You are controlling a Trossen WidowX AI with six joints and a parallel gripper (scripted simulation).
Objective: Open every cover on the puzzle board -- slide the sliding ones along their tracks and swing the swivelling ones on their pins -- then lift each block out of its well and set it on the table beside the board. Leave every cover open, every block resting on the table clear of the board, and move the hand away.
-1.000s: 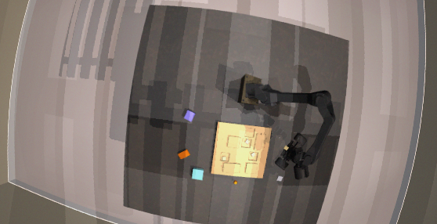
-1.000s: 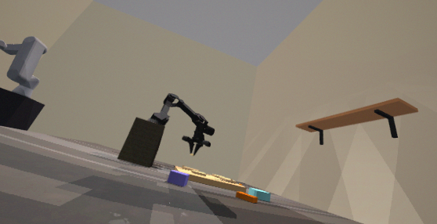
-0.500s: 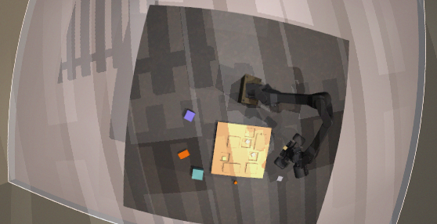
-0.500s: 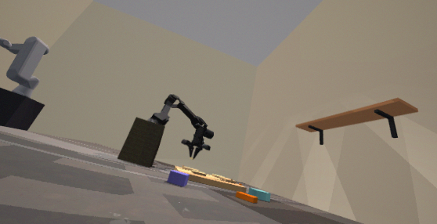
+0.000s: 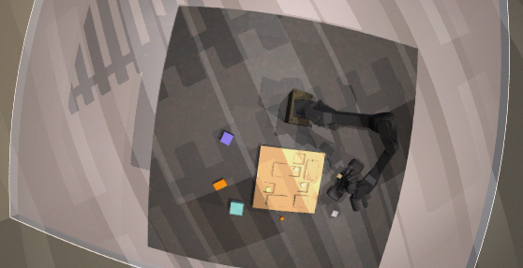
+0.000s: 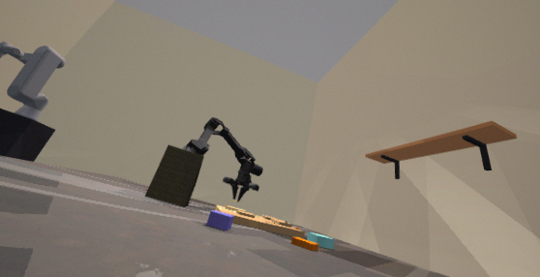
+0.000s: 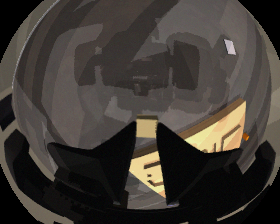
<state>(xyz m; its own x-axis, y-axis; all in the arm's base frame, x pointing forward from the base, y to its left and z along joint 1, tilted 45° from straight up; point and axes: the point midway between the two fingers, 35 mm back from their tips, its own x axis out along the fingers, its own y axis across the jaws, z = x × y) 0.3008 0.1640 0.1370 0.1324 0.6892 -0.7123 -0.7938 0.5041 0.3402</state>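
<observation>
My gripper tip is now 40 mm short of the puzzle board, 210 mm to the left of it and 40 mm above it. Also, from my gripper tip: cyan block: 170 mm ahead, 460 mm to the right, 50 mm below; then small grey piece: 210 mm ahead, 10 mm to the left, 60 mm below; then tiny orange piece: 220 mm ahead, 250 mm to the right, 50 mm below.
</observation>
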